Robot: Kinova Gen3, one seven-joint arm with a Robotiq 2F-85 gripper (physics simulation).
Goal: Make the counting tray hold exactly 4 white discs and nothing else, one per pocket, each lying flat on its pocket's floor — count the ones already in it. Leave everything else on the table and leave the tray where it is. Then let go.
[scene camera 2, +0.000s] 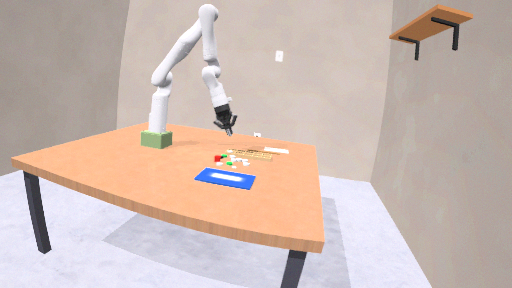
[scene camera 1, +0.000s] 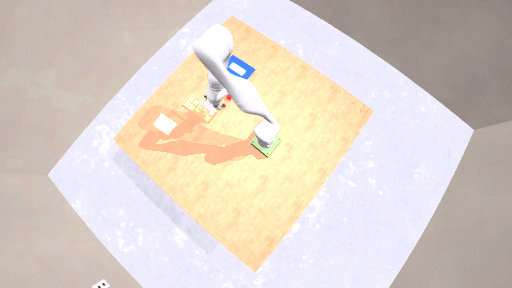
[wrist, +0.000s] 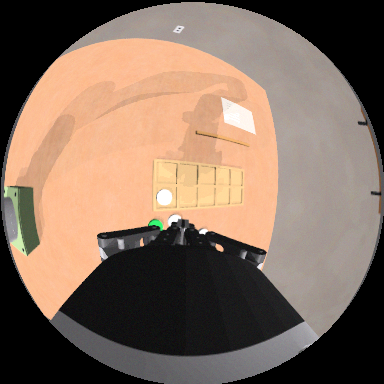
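The wooden counting tray (scene camera 1: 192, 104) (scene camera 2: 262, 158) (wrist: 154, 185) has two rows of pockets. A white disc (wrist: 164, 197) is at its near-left corner pocket in the wrist view; I cannot tell whether it lies fully flat. The other pockets that show hold no disc. A loose white disc (wrist: 174, 220) and a green disc (wrist: 156, 224) lie outside the tray, beside its near edge. Several more white discs (scene camera 2: 245, 163) (wrist: 203, 231) and a green disc (scene camera 2: 229, 163) lie on the table. My gripper (scene camera 2: 229, 133) (wrist: 181, 225) is shut, with nothing between its fingers, above the table near the tray. Its body hides part of the pile.
A red cube (scene camera 1: 228, 97) (scene camera 2: 217, 158) stands by the loose discs. A blue mat (scene camera 1: 248, 67) (scene camera 2: 202, 177) with a white panel lies beyond them. A thin stick (wrist: 222, 138) and a white sheet (scene camera 1: 164, 124) (scene camera 2: 276, 150) (wrist: 239, 116) lie on the tray's other side.
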